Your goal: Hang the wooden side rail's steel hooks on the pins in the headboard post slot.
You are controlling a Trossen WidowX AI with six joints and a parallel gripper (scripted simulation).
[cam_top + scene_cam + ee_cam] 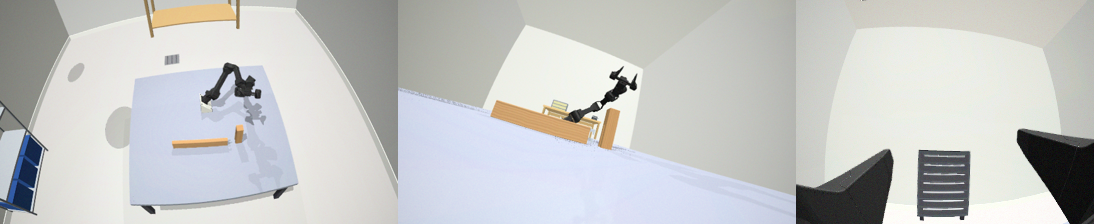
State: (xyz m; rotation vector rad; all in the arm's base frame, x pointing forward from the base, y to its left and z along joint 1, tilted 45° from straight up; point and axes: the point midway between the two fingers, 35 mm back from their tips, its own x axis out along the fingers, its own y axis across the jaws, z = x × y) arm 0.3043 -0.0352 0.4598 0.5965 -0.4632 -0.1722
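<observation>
The headboard post lies 4 cm ahead of my gripper tip, 7 cm to the right of it and 37 cm below it.
</observation>
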